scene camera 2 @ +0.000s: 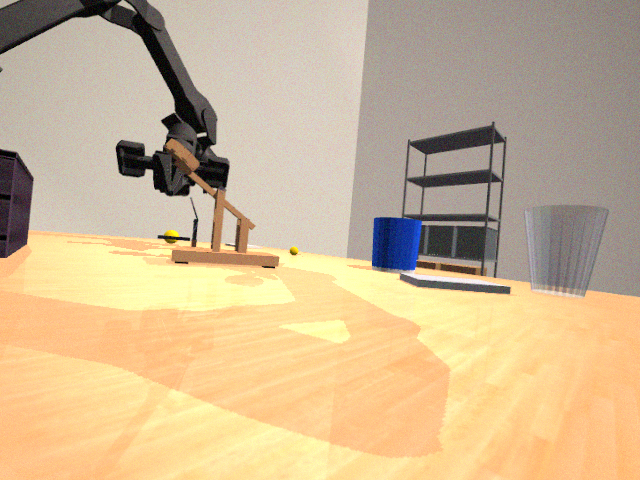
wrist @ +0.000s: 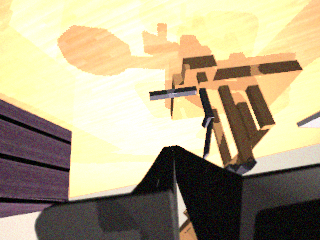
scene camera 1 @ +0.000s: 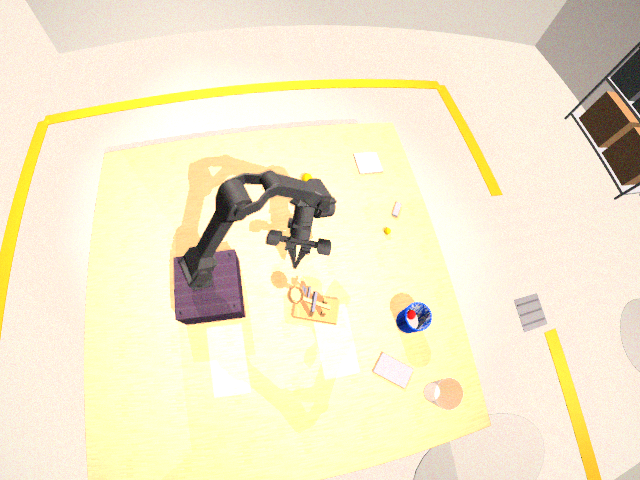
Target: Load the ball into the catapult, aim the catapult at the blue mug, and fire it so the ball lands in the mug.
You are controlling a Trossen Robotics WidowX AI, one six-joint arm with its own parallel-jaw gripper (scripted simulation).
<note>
My gripper is shut, with nothing in its grasp. I also see a clear cup, a blue mug, a wooden catapult and a flat grey tile.
My gripper also shows in the wrist view and in scene camera 1.
</note>
